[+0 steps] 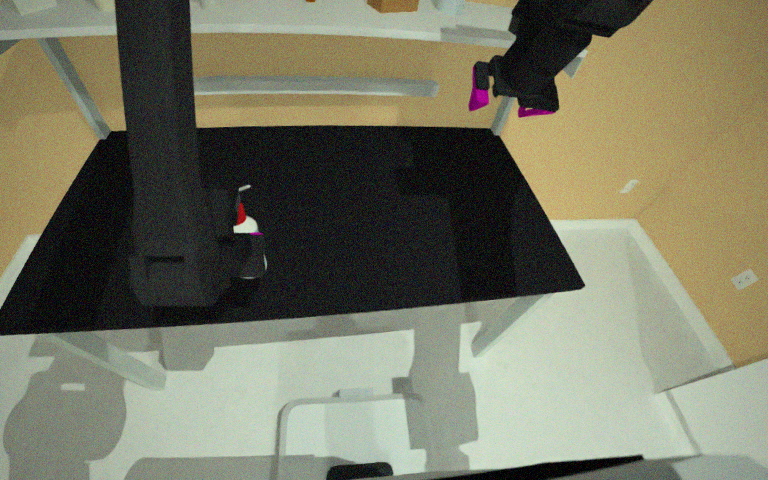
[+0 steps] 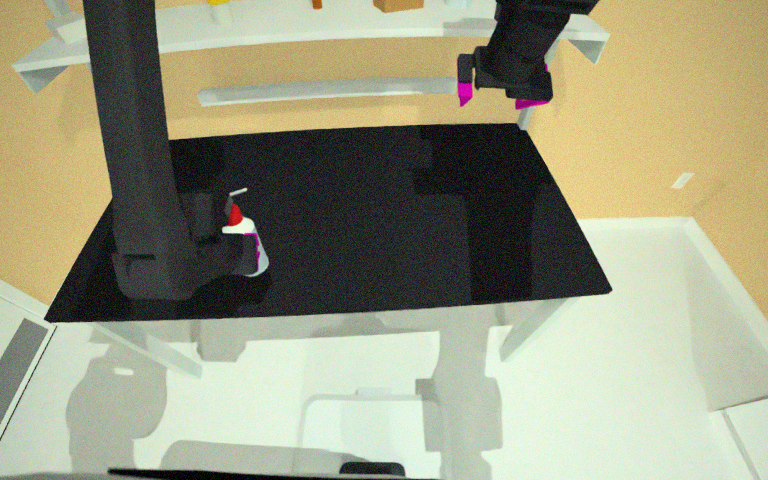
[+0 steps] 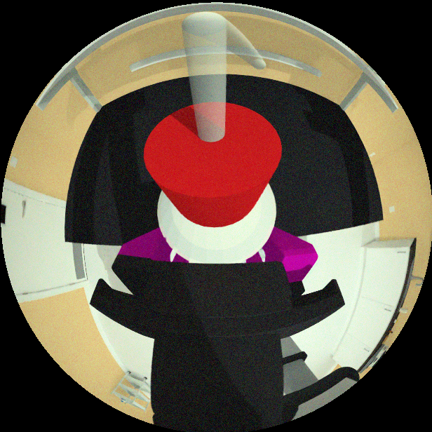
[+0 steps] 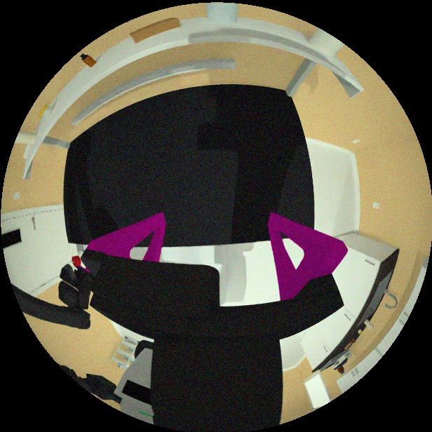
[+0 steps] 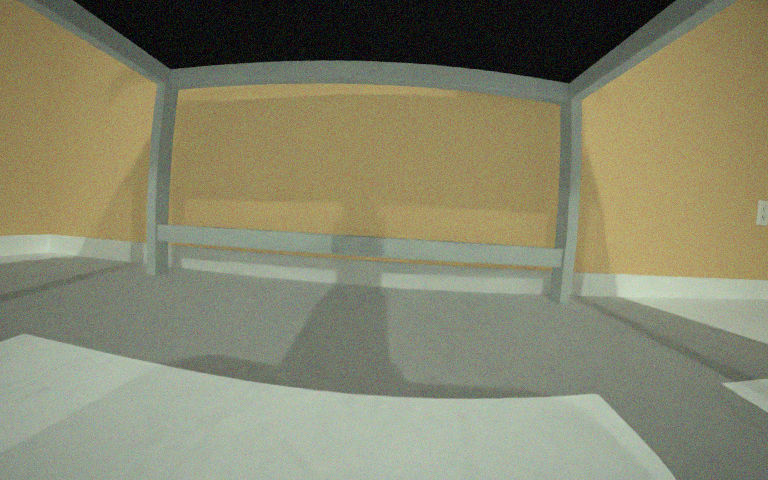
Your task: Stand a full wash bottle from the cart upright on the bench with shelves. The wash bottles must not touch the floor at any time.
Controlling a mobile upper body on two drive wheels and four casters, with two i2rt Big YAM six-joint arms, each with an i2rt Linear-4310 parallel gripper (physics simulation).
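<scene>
A wash bottle has a red cap, a pale spout and a whitish body. My left gripper is shut on it below the shoulder. It holds the bottle roughly upright over the left front part of the black bench top. The fingers hide much of the body, and whether its base touches the bench cannot be told. My right gripper is open and empty, high near the bench's back right corner. The cart cannot be made out with certainty.
A shelf runs above the back of the bench, with a brown box and a small amber bottle on it. A grey rail joins the rear legs. White cabinets stand farther off.
</scene>
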